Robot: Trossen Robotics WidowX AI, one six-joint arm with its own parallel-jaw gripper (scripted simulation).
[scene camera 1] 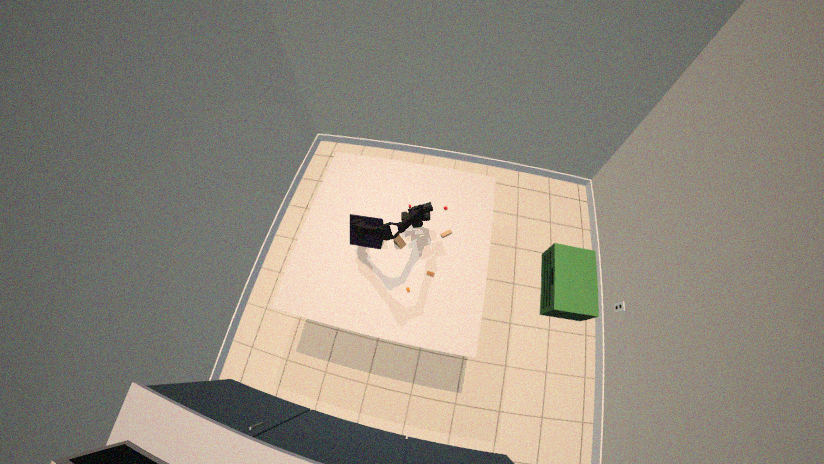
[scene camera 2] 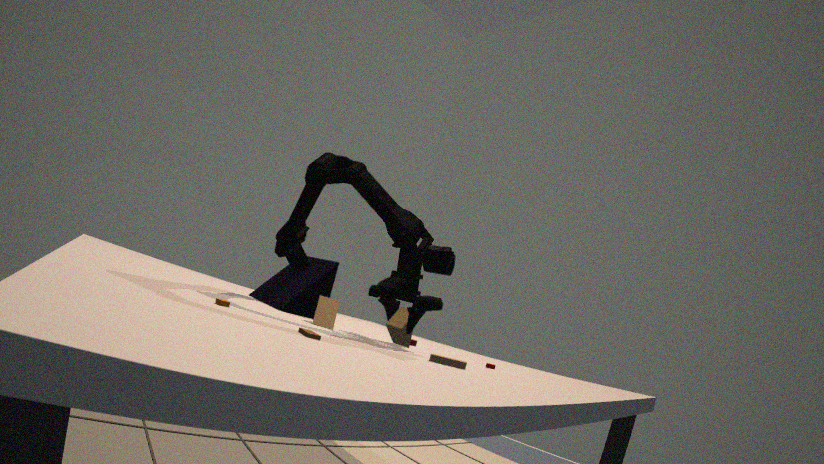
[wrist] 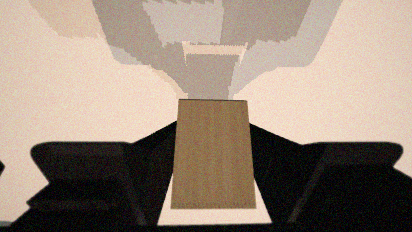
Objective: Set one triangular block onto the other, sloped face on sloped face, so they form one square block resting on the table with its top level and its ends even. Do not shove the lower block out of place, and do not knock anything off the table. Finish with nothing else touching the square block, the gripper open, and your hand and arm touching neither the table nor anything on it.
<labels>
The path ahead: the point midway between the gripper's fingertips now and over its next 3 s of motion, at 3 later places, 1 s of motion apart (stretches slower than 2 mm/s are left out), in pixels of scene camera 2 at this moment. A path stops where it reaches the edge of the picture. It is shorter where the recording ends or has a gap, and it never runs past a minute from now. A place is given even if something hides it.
My gripper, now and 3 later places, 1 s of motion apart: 399, 331; 405, 329; 406, 305; 412, 338
</labels>
